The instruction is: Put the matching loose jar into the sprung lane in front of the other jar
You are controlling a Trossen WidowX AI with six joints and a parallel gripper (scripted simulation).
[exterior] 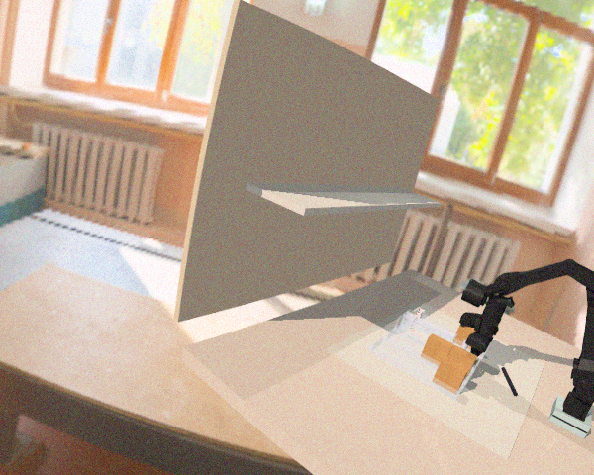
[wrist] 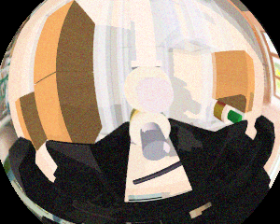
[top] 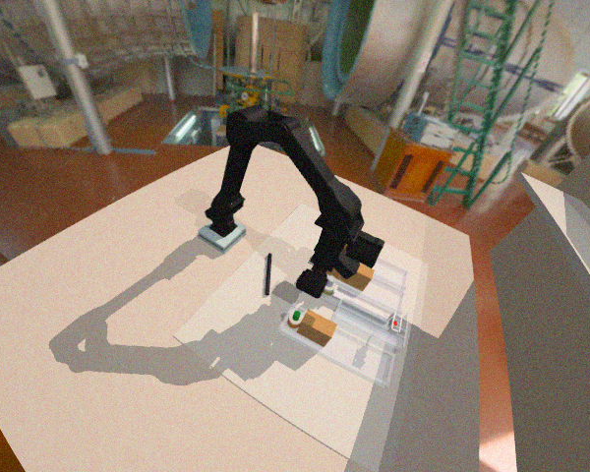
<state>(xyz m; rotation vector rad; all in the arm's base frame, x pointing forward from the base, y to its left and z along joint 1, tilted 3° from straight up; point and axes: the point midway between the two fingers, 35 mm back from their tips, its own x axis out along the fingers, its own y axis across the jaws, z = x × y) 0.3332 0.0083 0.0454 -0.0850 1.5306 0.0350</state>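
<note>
Now: gripper tip 13 cm past the thin black stick, 4 cm to the left of it and 3 cm above it. Round my gripper tip: shelf 51 cm ahead, 3 cm to the left, 34 cm above; red mark 22 cm ahead, 2 cm to the right, 4 cm above.
</note>
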